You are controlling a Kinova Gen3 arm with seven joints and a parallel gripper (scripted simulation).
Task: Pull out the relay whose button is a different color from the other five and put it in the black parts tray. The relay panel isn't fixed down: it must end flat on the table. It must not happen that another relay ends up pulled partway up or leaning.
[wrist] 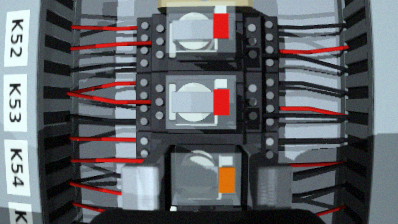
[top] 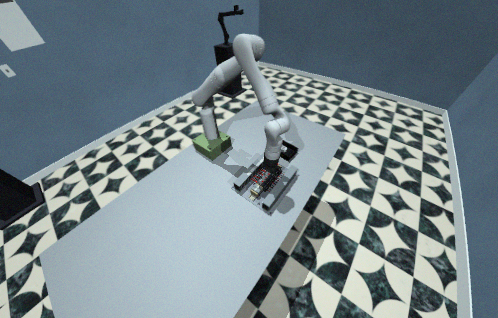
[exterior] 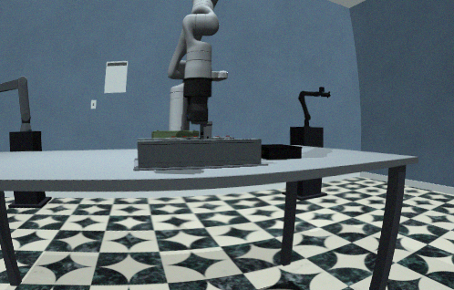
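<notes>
Right now the K54 relay is 1 cm below my hand. The rest, counted from my hand: K52 relay 6 cm to the left, 1 cm below; relay panel 4 cm to the right, 3 cm below; K53 relay 3 cm to the left, 1 cm below.
</notes>
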